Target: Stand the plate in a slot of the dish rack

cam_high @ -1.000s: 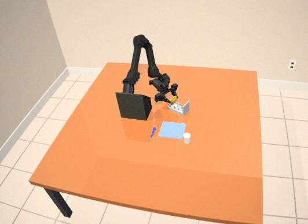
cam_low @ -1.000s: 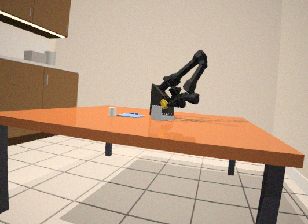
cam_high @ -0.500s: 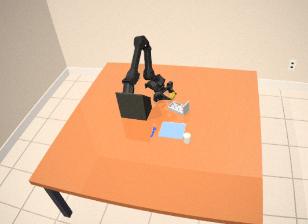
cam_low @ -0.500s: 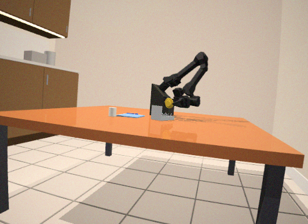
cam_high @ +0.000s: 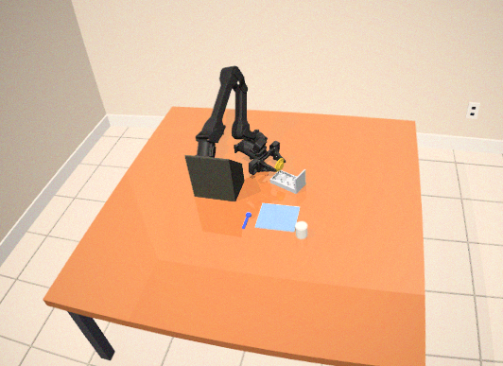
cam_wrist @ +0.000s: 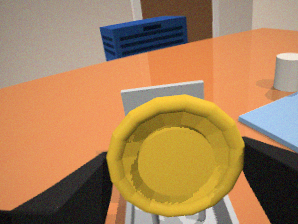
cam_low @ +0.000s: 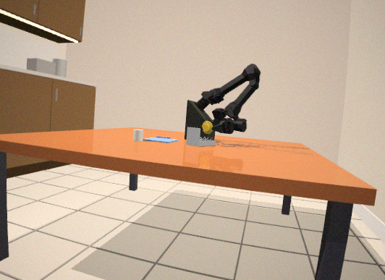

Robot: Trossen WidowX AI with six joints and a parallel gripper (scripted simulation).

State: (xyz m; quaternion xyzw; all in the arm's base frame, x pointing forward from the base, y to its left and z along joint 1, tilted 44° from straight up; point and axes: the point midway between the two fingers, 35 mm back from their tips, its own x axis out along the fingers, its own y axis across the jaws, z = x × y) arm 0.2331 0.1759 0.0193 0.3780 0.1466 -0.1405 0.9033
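Right now the grey dish rack is 3 cm ahead of my gripper tip, 1 cm to the right of it and 6 cm below it. Round my gripper tip: yellow plate 1 cm behind; blue spoon 8 cm behind, 25 cm to the right, 8 cm below; light blue mat 4 cm ahead, 21 cm to the right, 8 cm below.
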